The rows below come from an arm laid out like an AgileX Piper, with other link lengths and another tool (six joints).
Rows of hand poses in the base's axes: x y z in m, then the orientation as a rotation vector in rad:
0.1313, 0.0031, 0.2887, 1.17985, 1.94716, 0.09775
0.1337, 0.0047, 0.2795, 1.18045, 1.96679, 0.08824
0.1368, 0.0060, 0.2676, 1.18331, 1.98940, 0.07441
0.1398, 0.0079, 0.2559, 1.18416, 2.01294, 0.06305
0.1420, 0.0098, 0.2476, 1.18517, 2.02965, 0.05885
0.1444, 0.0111, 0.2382, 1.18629, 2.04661, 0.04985
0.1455, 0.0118, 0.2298, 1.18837, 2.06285, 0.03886
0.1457, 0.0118, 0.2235, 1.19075, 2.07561, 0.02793
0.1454, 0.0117, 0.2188, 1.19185, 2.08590, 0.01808
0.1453, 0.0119, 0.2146, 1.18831, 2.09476, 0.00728
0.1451, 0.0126, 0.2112, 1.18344, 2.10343, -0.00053
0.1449, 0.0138, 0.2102, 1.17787, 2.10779, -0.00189
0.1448, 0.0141, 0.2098, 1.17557, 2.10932, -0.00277
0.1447, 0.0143, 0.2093, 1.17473, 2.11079, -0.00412
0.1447, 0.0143, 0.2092, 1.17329, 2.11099, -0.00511
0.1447, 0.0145, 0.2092, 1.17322, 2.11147, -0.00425
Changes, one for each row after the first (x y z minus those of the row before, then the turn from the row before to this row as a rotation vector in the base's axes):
0.0024, 0.0016, -0.0092, -0.00049, 0.01963, 0.00428
0.0031, 0.0013, -0.0119, -0.00117, 0.02434, 0.00266
0.0030, 0.0019, -0.0117, -0.00021, 0.02360, 0.00501
0.0022, 0.0019, -0.0083, 0.00257, 0.01553, 0.00447
0.0024, 0.0013, -0.0094, -0.00029, 0.01746, 0.00303
0.0011, 0.0007, -0.0084, -0.00123, 0.01788, 0.00156
0.0002, 0.0000, -0.0063, -0.00201, 0.01511, 0.00010
-0.0003, -0.0001, -0.0047, -0.00260, 0.01230, 0.00029
-0.0001, 0.0002, -0.0042, -0.00571, 0.01002, 0.00241
-0.0002, 0.0007, -0.0034, -0.00445, 0.00841, 0.00400
-0.0002, 0.0012, -0.0010, -0.00201, 0.00237, 0.00468
-0.0001, 0.0003, -0.0004, -0.00111, 0.00087, 0.00175
-0.0001, 0.0002, -0.0005, -0.00077, 0.00144, 0.00068
0.0000, 0.0000, -0.0001, -0.00121, 0.00007, 0.00071
0.0000, 0.0002, 0.0000, 0.00066, 0.00007, 0.00045

